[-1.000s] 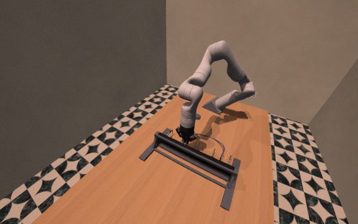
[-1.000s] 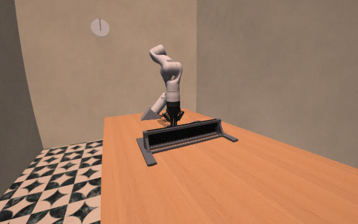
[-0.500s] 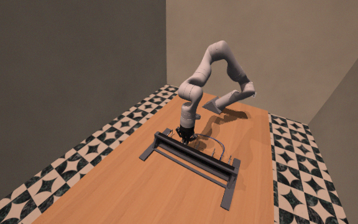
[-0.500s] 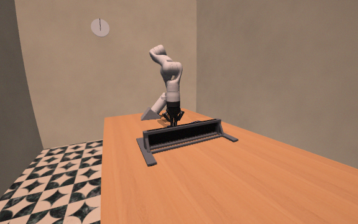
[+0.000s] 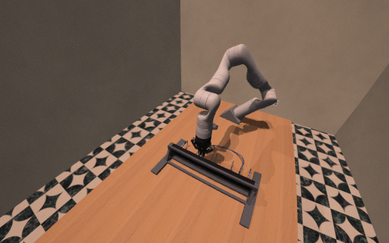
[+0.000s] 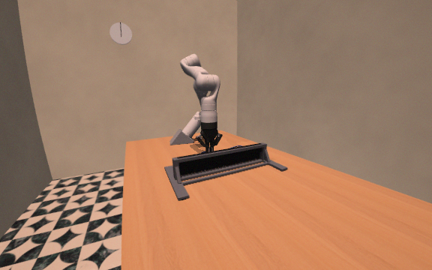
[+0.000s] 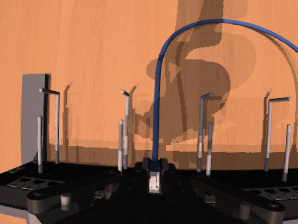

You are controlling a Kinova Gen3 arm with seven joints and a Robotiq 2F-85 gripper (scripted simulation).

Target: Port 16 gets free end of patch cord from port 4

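Now: hand 1 cm short of the patch cord plug and 1 cm above it.
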